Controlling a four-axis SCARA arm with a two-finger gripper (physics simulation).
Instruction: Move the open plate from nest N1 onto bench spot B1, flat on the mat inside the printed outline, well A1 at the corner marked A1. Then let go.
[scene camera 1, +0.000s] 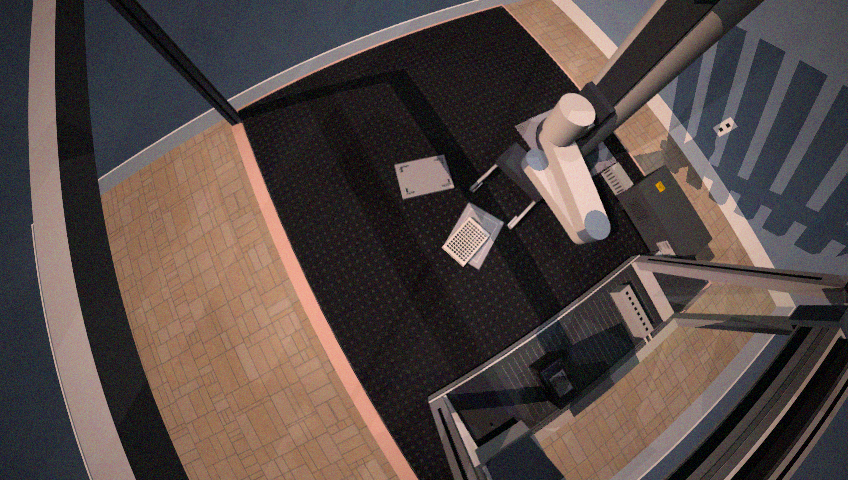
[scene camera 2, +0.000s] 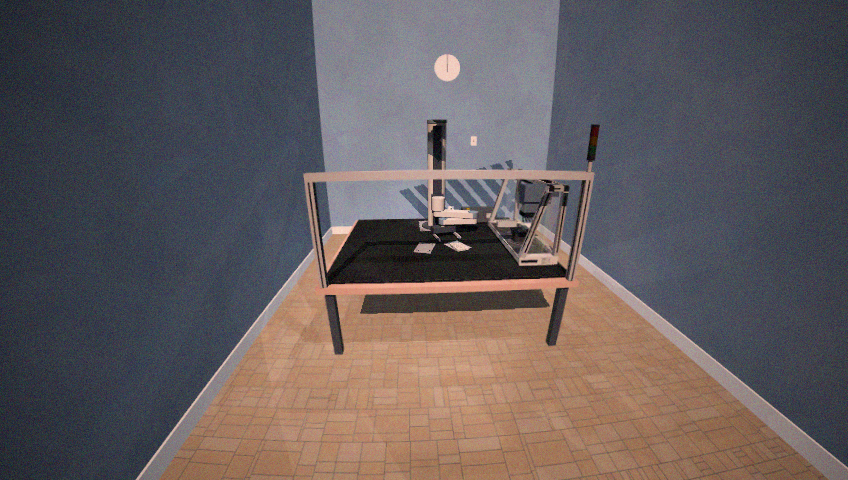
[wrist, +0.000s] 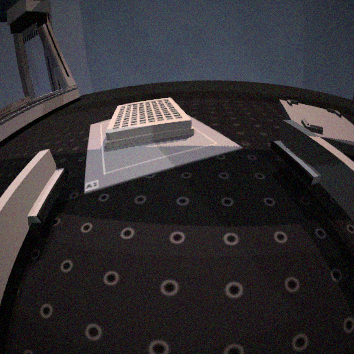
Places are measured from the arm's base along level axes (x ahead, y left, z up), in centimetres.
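Where they show: gripper, fingertip midpoint: (scene camera 1: 490, 208) (scene camera 2: 450, 239) (wrist: 169, 142).
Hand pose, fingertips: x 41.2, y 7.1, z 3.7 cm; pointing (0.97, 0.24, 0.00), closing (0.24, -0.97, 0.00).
Each offset is from my fingertips to the top centre of the thing. "spot": to the spot under its first point. Level surfaces: height alone.
The open white plate {dy +4.9, dx +11.4, dz -0.8 cm} (scene camera 1: 465, 240) (scene camera 2: 458, 244) (wrist: 150, 112), with rows of wells, lies over the far part of a pale grey mat {dz -2.2 cm} (scene camera 1: 492, 223) (wrist: 125, 161) with a printed white outline. It looks turned a little against the mat and off its middle; a grey band shows under its near side. The mark A1 {dy +5.5, dx -1.5, dz -2.2 cm} (wrist: 92, 185) shows at the mat's near left corner. The plate's well A1 cannot be made out. A pale board with dark corner brackets {dy -19.4, dx +12.1, dz -0.6 cm} (scene camera 1: 423, 177) (scene camera 2: 424, 248) (wrist: 322, 117) holds no plate; its label is unreadable. My gripper (scene camera 1: 492, 205) (scene camera 2: 448, 238) (wrist: 169, 142) is open, short of the plate.
A framed machine with clear panels (scene camera 1: 636, 259) (wrist: 59, 97) stands beyond the plate's other side. A dark grey box with a yellow label {spot: dy +29.7, dx -50.1, dz +9.1 cm} (scene camera 1: 666, 208) stands near the arm's base. A frame rail (scene camera 2: 386, 176) crosses above the table's front edge (scene camera 2: 440, 287).
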